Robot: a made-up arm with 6 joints. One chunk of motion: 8 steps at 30 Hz.
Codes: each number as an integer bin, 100 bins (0 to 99) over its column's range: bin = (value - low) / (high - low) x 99, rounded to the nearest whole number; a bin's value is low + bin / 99 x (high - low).
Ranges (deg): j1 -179.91..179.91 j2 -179.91..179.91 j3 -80..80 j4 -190.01..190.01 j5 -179.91..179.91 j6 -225.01..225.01
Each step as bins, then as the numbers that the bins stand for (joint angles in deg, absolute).
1 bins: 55 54 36 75 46 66
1 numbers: 19.99 16.36 -21.82 97.88 -12.72 75.00
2 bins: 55 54 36 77 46 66
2 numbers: 19.99 16.36 -21.82 105.56 -12.72 75.00
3 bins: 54 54 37 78 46 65
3 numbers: 16.36 16.36 -20.20 109.40 -12.72 70.46
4 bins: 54 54 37 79 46 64
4 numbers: 16.36 16.36 -20.20 113.24 -12.72 65.91
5 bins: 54 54 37 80 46 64
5 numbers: 16.36 16.36 -20.20 117.08 -12.72 65.91
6 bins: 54 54 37 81 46 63
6 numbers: 16.36 16.36 -20.20 120.92 -12.72 61.37
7 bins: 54 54 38 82 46 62
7 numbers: 16.36 16.36 -18.59 124.75 -12.72 56.82
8 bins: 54 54 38 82 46 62
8 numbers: 16.36 16.36 -18.59 124.75 -12.72 56.82
